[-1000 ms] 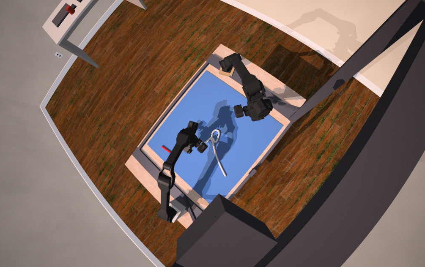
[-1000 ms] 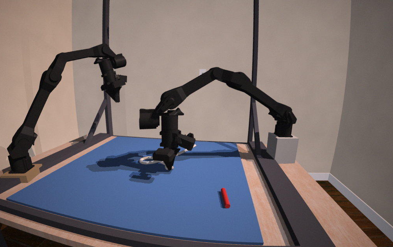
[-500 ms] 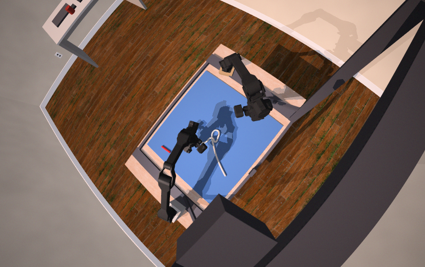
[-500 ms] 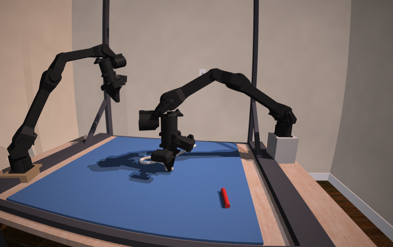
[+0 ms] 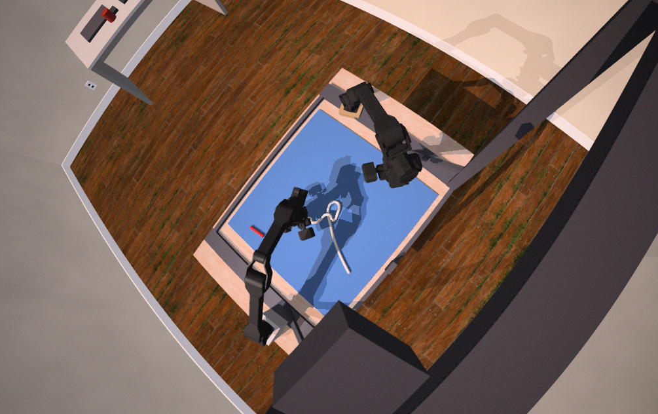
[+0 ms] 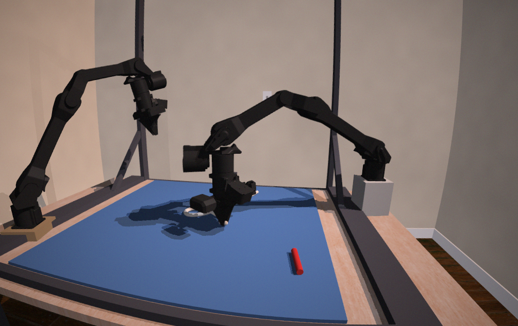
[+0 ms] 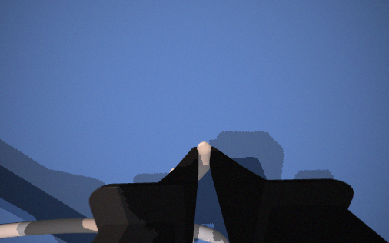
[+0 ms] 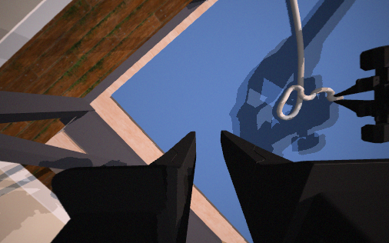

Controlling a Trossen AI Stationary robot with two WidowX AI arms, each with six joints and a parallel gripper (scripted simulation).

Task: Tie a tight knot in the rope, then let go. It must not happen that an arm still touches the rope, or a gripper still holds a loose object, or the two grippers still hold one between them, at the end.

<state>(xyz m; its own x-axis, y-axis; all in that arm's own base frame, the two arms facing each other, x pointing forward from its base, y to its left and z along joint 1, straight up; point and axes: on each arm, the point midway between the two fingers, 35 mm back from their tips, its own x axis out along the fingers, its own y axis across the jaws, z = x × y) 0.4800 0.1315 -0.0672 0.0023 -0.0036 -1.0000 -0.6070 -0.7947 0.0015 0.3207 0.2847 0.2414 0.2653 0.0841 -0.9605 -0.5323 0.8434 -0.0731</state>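
Right now the blue mat is 60 mm to the right of my left hand, 60 mm behind it and 40 mm below it. From my left hand the other things lie so: red cylinder: 210 mm ahead, 130 mm to the left, 30 mm below.
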